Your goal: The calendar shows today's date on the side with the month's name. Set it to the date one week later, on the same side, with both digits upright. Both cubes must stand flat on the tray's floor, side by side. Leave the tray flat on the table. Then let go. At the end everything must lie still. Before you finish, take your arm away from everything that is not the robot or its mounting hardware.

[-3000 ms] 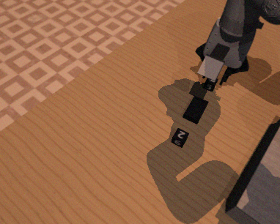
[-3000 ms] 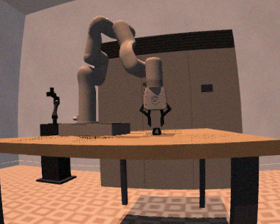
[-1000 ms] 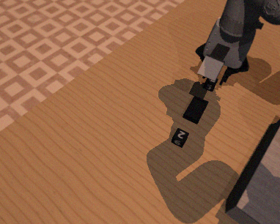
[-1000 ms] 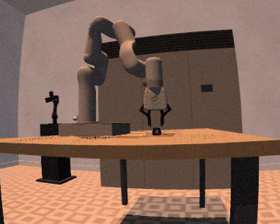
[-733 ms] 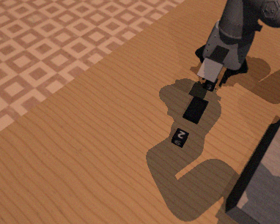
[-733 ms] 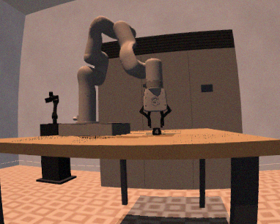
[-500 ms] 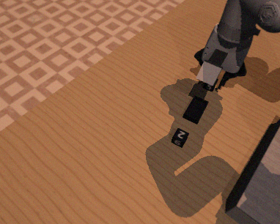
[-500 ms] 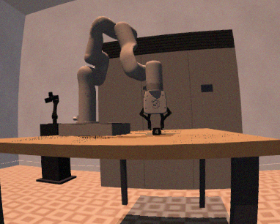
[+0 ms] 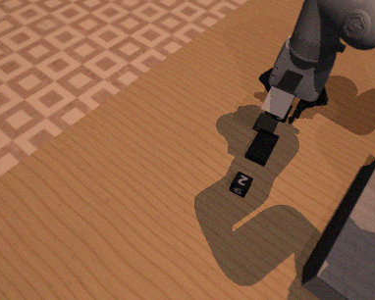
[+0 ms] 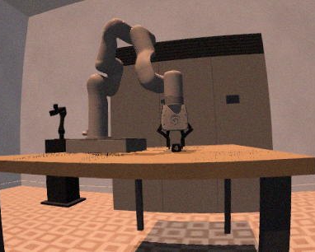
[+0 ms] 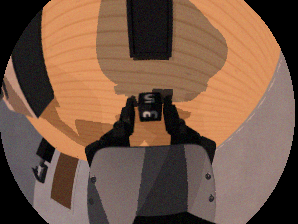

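My gripper is now 1 cm above the black cube. From my hand the other things lie so: black digit cube: 3 cm behind, 21 cm to the left, 1 cm below.
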